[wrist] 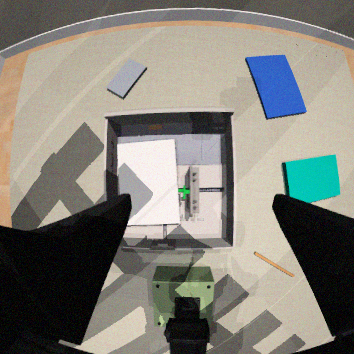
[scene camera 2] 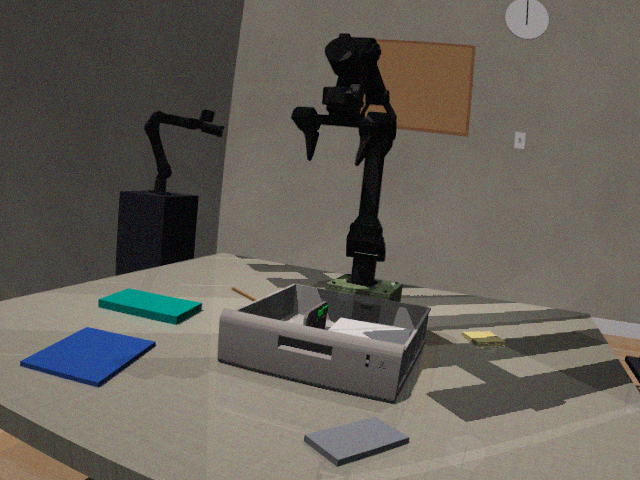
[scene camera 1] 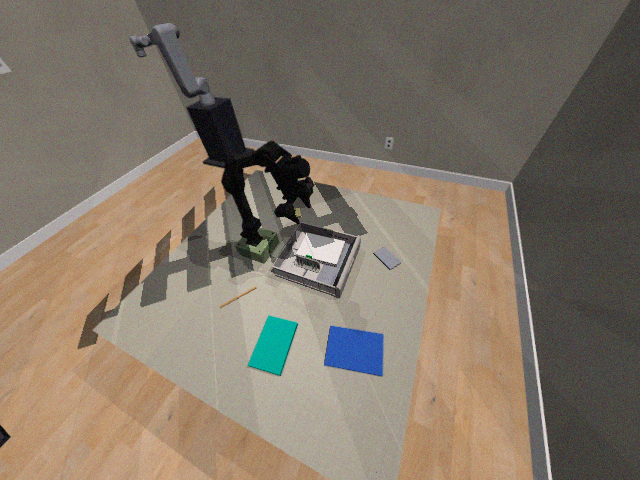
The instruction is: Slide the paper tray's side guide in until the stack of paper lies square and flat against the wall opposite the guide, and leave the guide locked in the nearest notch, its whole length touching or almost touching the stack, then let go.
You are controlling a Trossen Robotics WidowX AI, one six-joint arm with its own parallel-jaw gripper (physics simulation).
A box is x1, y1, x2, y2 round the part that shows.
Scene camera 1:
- my gripper: [274, 177, 313, 223]
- white paper stack: [296, 233, 344, 266]
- blue pad: [324, 326, 382, 375], on the table
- teal pad: [248, 316, 297, 375], on the table
